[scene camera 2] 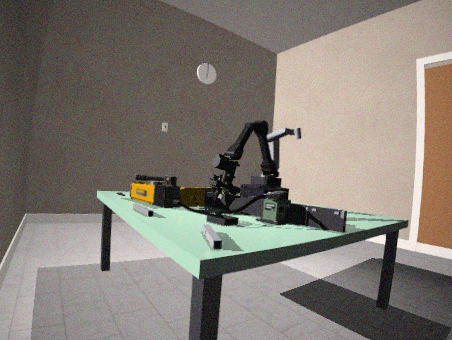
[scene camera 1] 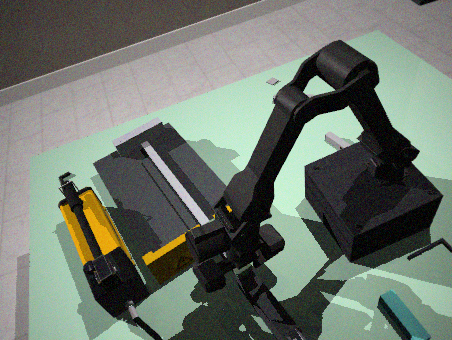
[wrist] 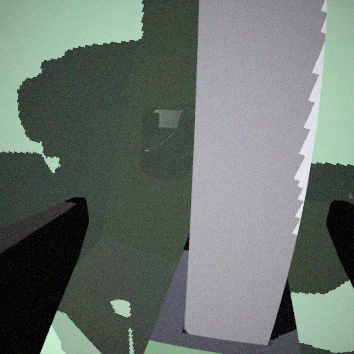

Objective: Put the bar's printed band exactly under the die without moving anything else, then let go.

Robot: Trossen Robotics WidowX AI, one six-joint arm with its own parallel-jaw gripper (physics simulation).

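Frame: origin at the arm's base, x right, y up, z back, level; metres.
Seen in the pictures: gripper, fingertip midpoint: point(scene camera 2: 220, 203) point(wrist: 210, 211); arm's base, origin of the base link: point(scene camera 2: 269, 186) point(scene camera 1: 386, 169).
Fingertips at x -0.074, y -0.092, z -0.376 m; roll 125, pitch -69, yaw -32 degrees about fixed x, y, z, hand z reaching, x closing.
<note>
Pixels of each thing's middle, then the offset from my fingertips to it. "pt": a spot on its surface instead.
- dark grey channel, surface spot: point(wrist: 167, 312) pt dz -0.002, dx -0.012, dy +0.039 m
- yellow-and-black device, surface spot: point(scene camera 1: 100, 215) pt dz -0.266, dx +0.240, dy +0.057 m
- teal block, surface spot: point(scene camera 1: 402, 315) pt dz +0.266, dx -0.183, dy +0.001 m
- black hex key, body centre: point(scene camera 1: 430, 253) dz +0.400, dx -0.083, dy -0.024 m
- green box, surface spot: point(scene camera 2: 275, 210) pt dz +0.026, dx -0.364, dy +0.022 m
A pale grey bar point(wrist: 245, 165) runs lengthwise through the wrist view. Its near end lies over a dark grey channel point(wrist: 167, 312); the channel point(scene camera 1: 272, 312) continues towards the front in scene camera 1. My gripper point(scene camera 1: 242, 265) point(scene camera 2: 222, 201) point(wrist: 210, 211) is open, with one finger on each side of the bar, and grips nothing. A dark grey machine point(scene camera 1: 130, 195) with a yellow front edge stands beside my gripper. A pale strip point(scene camera 1: 175, 182) lies along its top; I cannot tell whether it is the same bar. The printed band and the die cannot be made out.
A yellow-and-black device point(scene camera 1: 100, 215) point(scene camera 2: 142, 192) with a cable stands left of the machine. A teal block point(scene camera 1: 402, 315) and a black hex key point(scene camera 1: 435, 245) lie at the right. Loose grey bars point(scene camera 2: 212, 237) point(scene camera 2: 142, 210), a green box point(scene camera 2: 275, 210) and a dark panel point(scene camera 2: 325, 217) are on the table.
</note>
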